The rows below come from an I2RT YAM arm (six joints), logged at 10 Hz.
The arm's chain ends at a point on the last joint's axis. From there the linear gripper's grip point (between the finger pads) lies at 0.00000 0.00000 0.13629 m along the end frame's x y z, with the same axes.
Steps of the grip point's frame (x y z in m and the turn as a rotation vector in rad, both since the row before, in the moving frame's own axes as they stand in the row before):
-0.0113, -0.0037, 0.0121, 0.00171, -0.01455, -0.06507
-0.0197, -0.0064, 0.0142, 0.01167, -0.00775, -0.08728
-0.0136, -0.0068, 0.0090, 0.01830, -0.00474, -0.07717
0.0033, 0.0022, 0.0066, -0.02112, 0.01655, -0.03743
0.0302, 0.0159, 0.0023, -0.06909, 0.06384, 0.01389
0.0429, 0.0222, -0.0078, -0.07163, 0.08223, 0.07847
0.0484, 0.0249, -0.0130, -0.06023, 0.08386, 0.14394
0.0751, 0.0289, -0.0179, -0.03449, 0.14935, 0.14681
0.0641, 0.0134, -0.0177, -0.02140, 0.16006, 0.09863
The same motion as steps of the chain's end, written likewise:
-0.0093, -0.0035, 0.0121, 0.00171, -0.01455, -0.06507
-0.0186, -0.0049, 0.0142, 0.01167, -0.00775, -0.08728
-0.0129, -0.0043, 0.0090, 0.01830, -0.00474, -0.07717
0.0010, -0.0006, 0.0066, -0.02112, 0.01655, -0.03743
0.0216, 0.0064, 0.0029, -0.06909, 0.06384, 0.01389
0.0321, 0.0120, -0.0070, -0.07163, 0.08223, 0.07847
0.0376, 0.0159, -0.0123, -0.06023, 0.08386, 0.14394
0.0552, 0.0227, -0.0163, -0.03449, 0.14935, 0.14681
0.0426, 0.0094, -0.0159, -0.02140, 0.16006, 0.09863

